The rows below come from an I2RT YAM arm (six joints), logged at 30 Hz.
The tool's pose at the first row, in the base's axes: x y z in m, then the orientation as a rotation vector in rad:
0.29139 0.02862 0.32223 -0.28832 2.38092 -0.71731
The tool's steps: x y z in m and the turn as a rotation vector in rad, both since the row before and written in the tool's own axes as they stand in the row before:
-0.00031 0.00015 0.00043 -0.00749 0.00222 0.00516
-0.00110 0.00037 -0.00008 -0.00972 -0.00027 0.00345
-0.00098 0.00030 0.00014 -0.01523 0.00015 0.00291
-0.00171 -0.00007 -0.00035 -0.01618 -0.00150 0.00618
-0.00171 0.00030 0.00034 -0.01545 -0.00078 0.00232
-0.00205 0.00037 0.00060 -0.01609 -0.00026 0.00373
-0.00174 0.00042 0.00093 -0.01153 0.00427 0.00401
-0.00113 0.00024 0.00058 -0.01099 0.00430 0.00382
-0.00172 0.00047 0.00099 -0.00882 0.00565 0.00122
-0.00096 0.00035 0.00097 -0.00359 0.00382 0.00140
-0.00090 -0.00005 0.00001 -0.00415 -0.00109 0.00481
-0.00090 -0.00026 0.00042 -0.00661 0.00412 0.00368
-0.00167 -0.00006 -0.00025 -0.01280 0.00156 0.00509
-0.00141 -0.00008 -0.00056 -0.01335 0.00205 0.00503
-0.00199 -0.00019 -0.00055 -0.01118 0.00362 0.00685
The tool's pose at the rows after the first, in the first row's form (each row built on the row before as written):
0.29190 0.02868 0.32202 -0.28458 2.38608 -0.70682
0.29270 0.02942 0.32243 -0.28456 2.38980 -0.69373
0.29354 0.02997 0.32267 -0.28738 2.39610 -0.67450
0.29466 0.03066 0.32382 -0.28706 2.40105 -0.65214
0.29619 0.03139 0.32432 -0.29093 2.40627 -0.63257
0.29814 0.03221 0.32478 -0.29320 2.41211 -0.61171
0.30005 0.03285 0.32483 -0.29211 2.42049 -0.59739
0.30128 0.03325 0.32489 -0.29101 2.42863 -0.58376
0.30321 0.03391 0.32485 -0.29190 2.43721 -0.57421
0.30453 0.03422 0.32448 -0.29081 2.44217 -0.57034
0.30525 0.03447 0.32496 -0.28680 2.44264 -0.56296
0.30624 0.03440 0.32524 -0.28407 2.44894 -0.55450
0.30742 0.03497 0.32631 -0.28265 2.45485 -0.53723
0.30821 0.03552 0.32748 -0.28142 2.46132 -0.51941
0.30948 0.03614 0.32900 -0.27672 2.46855 -0.50382

